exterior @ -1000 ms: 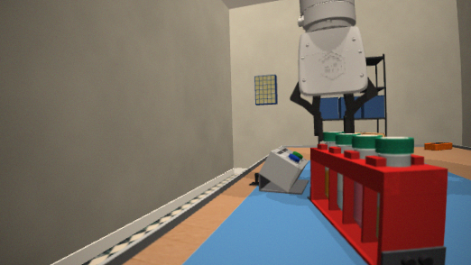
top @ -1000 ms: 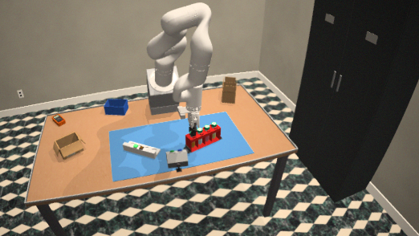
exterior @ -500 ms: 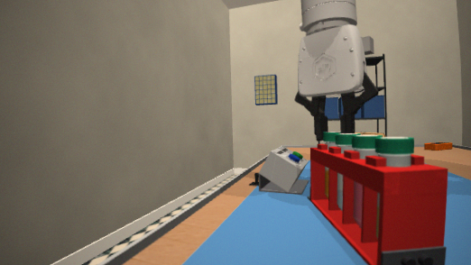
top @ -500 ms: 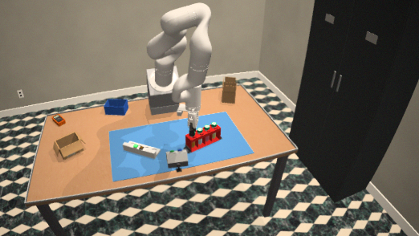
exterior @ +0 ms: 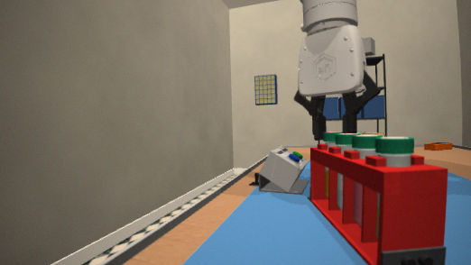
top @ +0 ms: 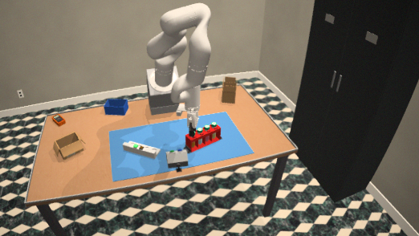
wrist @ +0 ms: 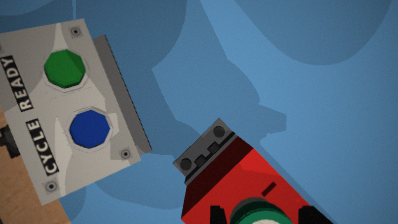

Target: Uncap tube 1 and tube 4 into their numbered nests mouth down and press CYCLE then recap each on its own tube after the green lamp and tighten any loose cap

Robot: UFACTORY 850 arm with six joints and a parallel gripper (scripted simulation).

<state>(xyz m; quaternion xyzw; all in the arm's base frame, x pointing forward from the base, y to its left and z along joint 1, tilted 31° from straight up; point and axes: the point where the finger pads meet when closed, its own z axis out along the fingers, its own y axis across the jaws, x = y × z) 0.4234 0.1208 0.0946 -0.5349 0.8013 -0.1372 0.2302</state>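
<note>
Right now the tube cap is 1 cm below my hand. The rest, counted from my hand: green cap: 14 cm to the left, 6 cm behind, 1 cm below; key housing: 11 cm to the right, 10 cm ahead, 8 cm below; blue cycle key: 9 cm to the right, 8 cm ahead, 6 cm below.
</note>
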